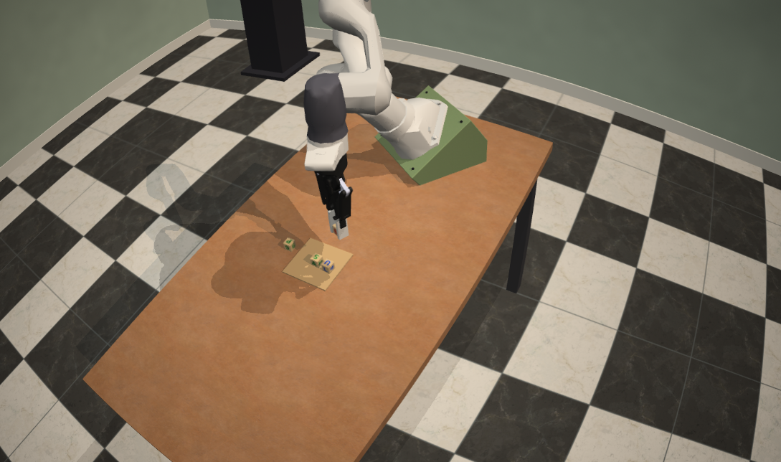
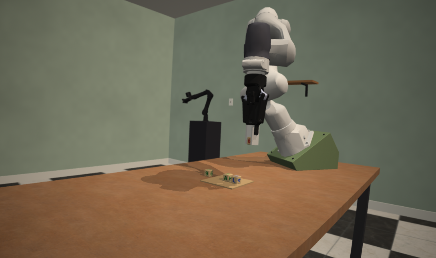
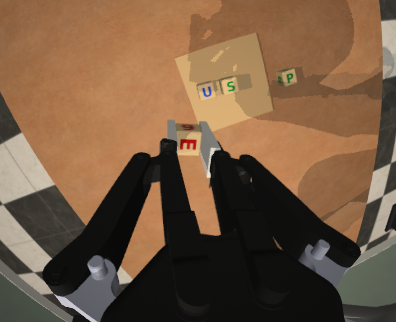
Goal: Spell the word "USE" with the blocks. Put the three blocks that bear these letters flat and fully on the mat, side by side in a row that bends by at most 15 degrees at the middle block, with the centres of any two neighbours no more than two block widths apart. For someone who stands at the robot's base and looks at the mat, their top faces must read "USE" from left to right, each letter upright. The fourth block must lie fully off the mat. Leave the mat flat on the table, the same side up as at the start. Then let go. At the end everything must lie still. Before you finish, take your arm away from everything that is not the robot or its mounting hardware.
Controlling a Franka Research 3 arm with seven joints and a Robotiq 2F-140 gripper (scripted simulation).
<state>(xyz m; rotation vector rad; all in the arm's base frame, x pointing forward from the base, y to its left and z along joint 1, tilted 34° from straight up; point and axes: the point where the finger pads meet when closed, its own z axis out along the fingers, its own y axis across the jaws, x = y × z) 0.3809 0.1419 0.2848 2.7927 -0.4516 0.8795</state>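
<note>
Right now the S block is 1 cm ahead of my hand, 8 cm to the right of it and 16 cm below it. From my hand the other things lie so: U block: 1 cm ahead, 5 cm to the right, 16 cm below; E block: 2 cm below; mat: 1 cm ahead, 9 cm to the right, 18 cm below.
</note>
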